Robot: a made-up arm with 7 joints.
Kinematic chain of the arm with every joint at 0, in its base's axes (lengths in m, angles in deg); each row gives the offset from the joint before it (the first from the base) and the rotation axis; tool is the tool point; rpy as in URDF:
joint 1: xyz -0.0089 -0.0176 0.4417 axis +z
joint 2: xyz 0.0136 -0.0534 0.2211 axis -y
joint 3: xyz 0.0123 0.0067 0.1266 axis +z
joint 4: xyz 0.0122 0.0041 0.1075 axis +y
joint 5: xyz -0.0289 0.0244 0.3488 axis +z
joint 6: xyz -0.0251 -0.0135 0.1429 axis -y
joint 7: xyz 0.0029 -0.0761 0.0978 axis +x
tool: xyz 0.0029 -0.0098 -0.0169 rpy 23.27 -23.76 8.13
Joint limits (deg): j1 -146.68..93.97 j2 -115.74..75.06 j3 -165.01..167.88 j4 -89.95..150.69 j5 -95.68..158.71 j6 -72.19..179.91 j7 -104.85..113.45
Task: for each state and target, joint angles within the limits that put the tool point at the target. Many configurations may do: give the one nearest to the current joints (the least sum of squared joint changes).
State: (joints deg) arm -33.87 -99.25 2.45 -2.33 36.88 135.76 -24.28
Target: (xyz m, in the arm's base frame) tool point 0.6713 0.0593 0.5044
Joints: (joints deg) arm 19.70 -102.30 3.34 2.94 37.23 134.12 -22.52
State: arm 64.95 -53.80 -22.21 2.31 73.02 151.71 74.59
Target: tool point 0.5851 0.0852 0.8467
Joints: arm 36.25 -41.66 -33.91 47.58 77.96 164.26 79.38
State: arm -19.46 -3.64 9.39 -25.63 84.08 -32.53 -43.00
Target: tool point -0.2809 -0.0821 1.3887
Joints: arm -9.23 0.93 19.93 -38.44 80.16 -30.27 -42.25
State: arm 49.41 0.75 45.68 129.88 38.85 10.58 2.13
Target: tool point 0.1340 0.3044 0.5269
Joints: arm 43.47 32.43 53.84 150.69 47.59 -14.96 7.68
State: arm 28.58 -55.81 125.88 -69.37 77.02 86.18 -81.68
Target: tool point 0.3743 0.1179 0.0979
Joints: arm 41.33 -101.88 152.55 -67.35 72.93 72.65 -83.75
